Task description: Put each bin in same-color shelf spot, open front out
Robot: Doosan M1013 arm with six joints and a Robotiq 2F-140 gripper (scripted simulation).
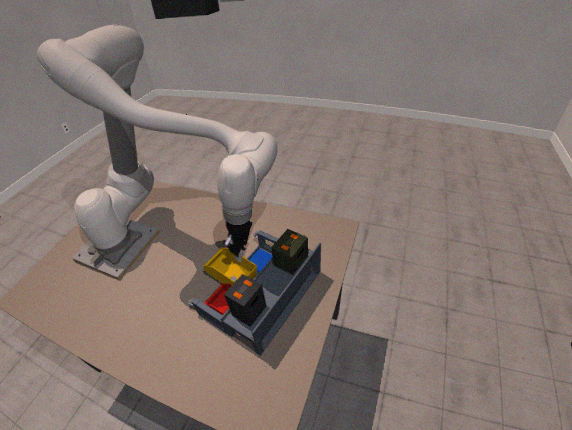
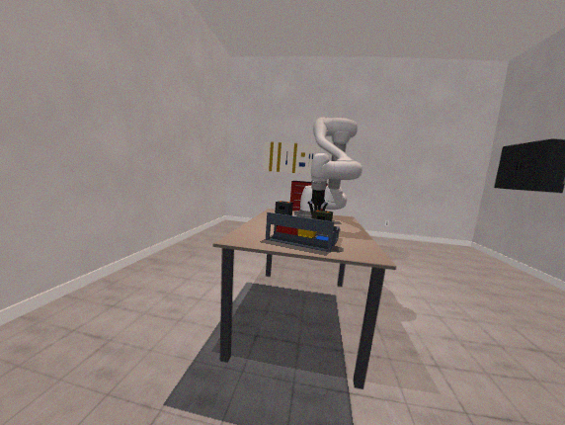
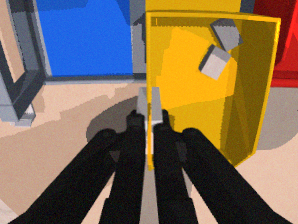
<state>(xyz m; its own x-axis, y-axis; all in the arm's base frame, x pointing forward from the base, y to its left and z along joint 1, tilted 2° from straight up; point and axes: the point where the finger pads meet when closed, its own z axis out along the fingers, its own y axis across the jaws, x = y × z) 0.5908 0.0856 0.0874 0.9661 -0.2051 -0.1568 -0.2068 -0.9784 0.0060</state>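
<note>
Now: hand 2 cm past the yellow bin, 5 cm to the left of it and 4 cm above it. Also, from my hand: red bin 5 cm ahead, 17 cm to the right, 5 cm below; grey shelf 17 cm ahead, 8 cm to the right.
</note>
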